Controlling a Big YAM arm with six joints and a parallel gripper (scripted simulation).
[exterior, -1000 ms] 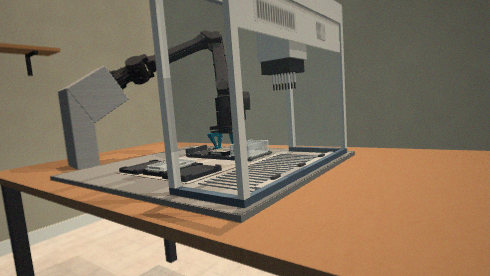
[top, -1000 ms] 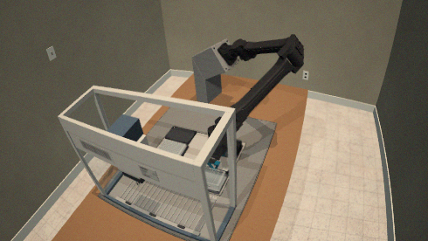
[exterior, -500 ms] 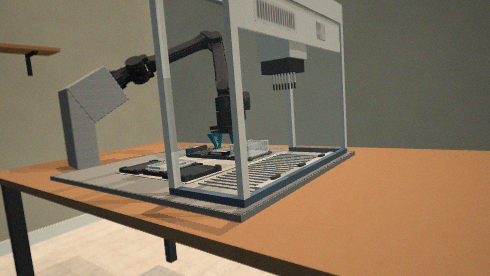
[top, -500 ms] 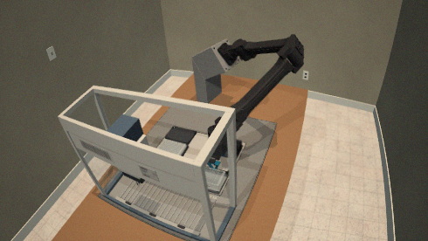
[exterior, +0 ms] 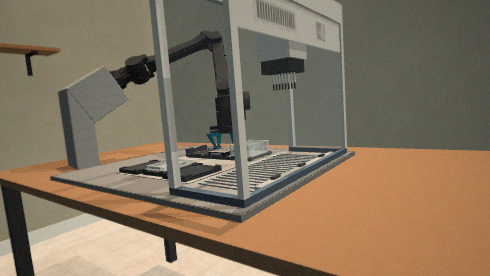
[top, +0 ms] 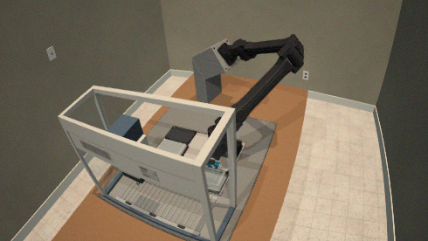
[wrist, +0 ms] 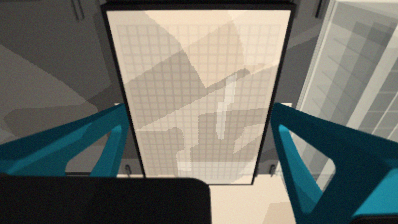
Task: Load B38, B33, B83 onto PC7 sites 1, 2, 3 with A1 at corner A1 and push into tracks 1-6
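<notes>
Now: hand 10 mm above the carrier PC7. Round my hand: plate nest S3: 260 mm to the right, 120 mm ahead, 20 mm below; then deep-well block B83: 100 mm ahead, 10 mm to the left; then white 96-well plate: 250 mm to the right, 10 mm below, 10 mm ahead.
</notes>
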